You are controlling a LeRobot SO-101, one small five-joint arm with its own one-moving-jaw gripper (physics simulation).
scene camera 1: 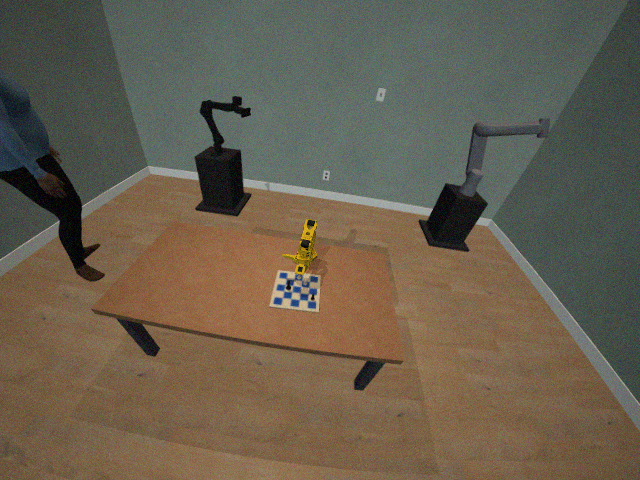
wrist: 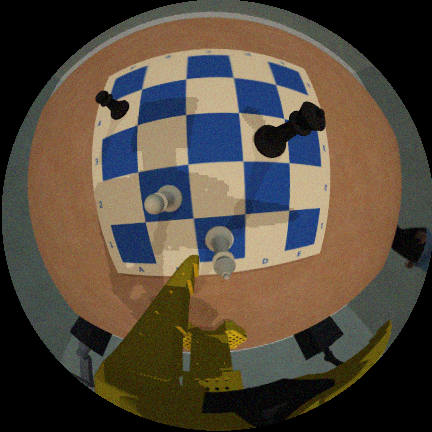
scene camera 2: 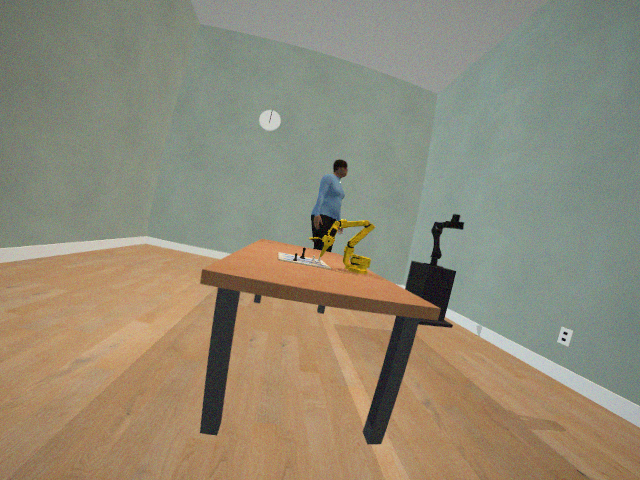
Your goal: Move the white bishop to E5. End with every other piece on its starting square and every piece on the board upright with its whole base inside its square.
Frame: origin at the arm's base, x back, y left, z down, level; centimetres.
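Seen in the pictures: hand at its tool point: (wrist: 198,262) (scene camera 2: 320,256); arm's base at its link origin: (wrist: 208,328) (scene camera 2: 351,270).
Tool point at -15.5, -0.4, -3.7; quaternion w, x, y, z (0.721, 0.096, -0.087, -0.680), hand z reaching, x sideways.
Pixels of each thing's top centre, then the offset from my tool point to it, as dx, dy, dz. "pt": a spot on its surface instead. Level surfaces: height alone.
- white bishop at its top centre: (wrist: 226,278) (scene camera 1: 299,271) +0.1, -1.3, -1.2
- white pawn at its top centre: (wrist: 149,205) (scene camera 1: 305,279) -3.2, +2.1, +0.0
- black pawn at its top centre: (wrist: 97,93) (scene camera 1: 313,294) -11.2, +6.7, +0.0
- tall black king at its top centre: (wrist: 322,110) (scene camera 1: 288,280) -7.3, -5.3, -2.2
- blue square at a spot on its surface: (wrist: 288,77) pt -15.2, -8.5, +3.1
- brown table at its surface level: dz +3.7
The white bishop (wrist: 219,242) (scene camera 1: 298,277) stands upright on C1. The white pawn (wrist: 164,199) (scene camera 1: 305,282) stands on B2, the black pawn (wrist: 115,106) (scene camera 1: 312,297) on A4 and the tall black king (wrist: 280,135) (scene camera 1: 288,285) on D3, all upright. E5 is the blue square (wrist: 288,77) at the board's far right corner in the wrist view. My gripper (wrist: 291,292) (scene camera 1: 292,263) (scene camera 2: 315,248) is wide open and empty, its moving jaw swung far out to the right in the wrist view. The fixed jaw's tip shows just left of the bishop's head, low over the board's row-1 edge.
The blue and cream board (scene camera 1: 272,304) (wrist: 325,210) lies on the brown table (scene camera 1: 206,289) (scene camera 2: 289,281). Two other arms on black pedestals (scene camera 1: 221,180) (scene camera 1: 454,217) stand on the floor behind the table. A person in blue (scene camera 2: 329,193) stands beyond the table.
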